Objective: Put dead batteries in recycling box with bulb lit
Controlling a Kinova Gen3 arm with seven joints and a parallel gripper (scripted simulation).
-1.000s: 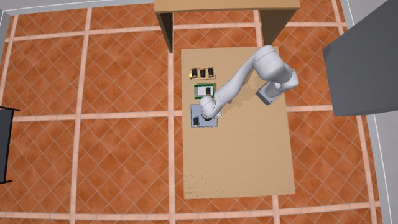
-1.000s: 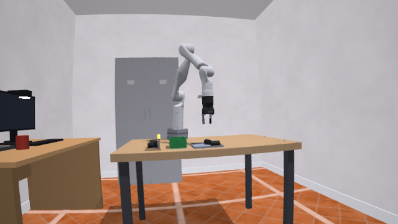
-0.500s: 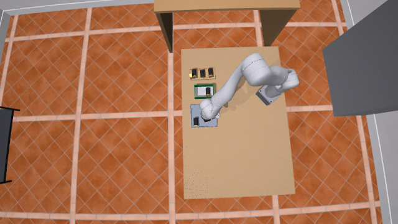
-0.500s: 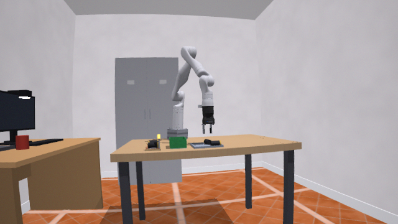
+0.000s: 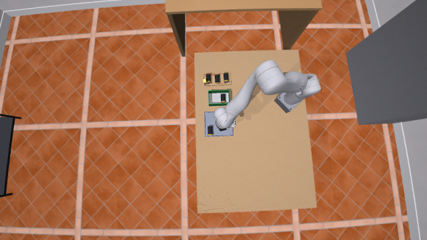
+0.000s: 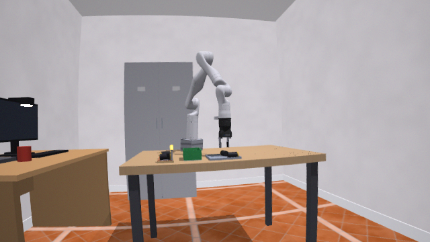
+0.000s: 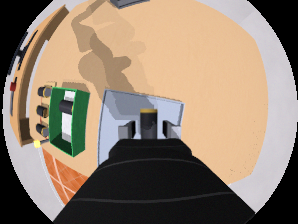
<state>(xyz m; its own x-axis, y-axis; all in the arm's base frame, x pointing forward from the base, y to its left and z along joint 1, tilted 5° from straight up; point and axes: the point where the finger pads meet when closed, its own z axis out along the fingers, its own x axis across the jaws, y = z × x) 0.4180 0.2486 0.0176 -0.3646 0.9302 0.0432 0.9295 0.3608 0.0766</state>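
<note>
Now: the grey tray 70 mm below my hand, 50 mm ahead of it and 10 mm to the right of it. Round my hand: green recycling box 190 mm to the right, 70 mm ahead, 60 mm below.
</note>
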